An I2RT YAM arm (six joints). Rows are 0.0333 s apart.
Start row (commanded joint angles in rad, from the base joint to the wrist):
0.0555, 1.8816, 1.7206, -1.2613, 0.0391, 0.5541
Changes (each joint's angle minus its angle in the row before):
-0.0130, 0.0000, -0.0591, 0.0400, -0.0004, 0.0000
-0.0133, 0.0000, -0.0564, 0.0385, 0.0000, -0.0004
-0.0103, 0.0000, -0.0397, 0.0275, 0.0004, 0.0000
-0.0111, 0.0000, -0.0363, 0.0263, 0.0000, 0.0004
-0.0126, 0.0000, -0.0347, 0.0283, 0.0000, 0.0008
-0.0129, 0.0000, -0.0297, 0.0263, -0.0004, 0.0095
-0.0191, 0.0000, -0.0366, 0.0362, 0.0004, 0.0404
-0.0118, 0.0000, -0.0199, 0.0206, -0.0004, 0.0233
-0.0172, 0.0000, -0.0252, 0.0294, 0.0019, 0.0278
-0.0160, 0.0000, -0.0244, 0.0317, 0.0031, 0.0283
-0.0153, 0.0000, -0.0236, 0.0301, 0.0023, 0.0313
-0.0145, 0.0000, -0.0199, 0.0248, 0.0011, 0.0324
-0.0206, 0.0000, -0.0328, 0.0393, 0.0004, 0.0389
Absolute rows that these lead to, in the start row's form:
0.0425, 1.8816, 1.6615, -1.2213, 0.0387, 0.5541
0.0292, 1.8816, 1.6051, -1.1828, 0.0387, 0.5537
0.0189, 1.8816, 1.5654, -1.1553, 0.0391, 0.5537
0.0078, 1.8816, 1.5291, -1.1290, 0.0391, 0.5541
-0.0048, 1.8816, 1.4944, -1.1007, 0.0391, 0.5549
-0.0177, 1.8816, 1.4647, -1.0744, 0.0387, 0.5644
-0.0368, 1.8816, 1.4281, -1.0382, 0.0391, 0.6048
-0.0486, 1.8816, 1.4082, -1.0176, 0.0387, 0.6281
-0.0658, 1.8816, 1.3830, -0.9882, 0.0406, 0.6559
-0.0818, 1.8816, 1.3586, -0.9565, 0.0437, 0.6842
-0.0971, 1.8816, 1.3350, -0.9264, 0.0460, 0.7155
-0.1116, 1.8816, 1.3151, -0.9016, 0.0471, 0.7479
-0.1322, 1.8816, 1.2823, -0.8623, 0.0475, 0.7868

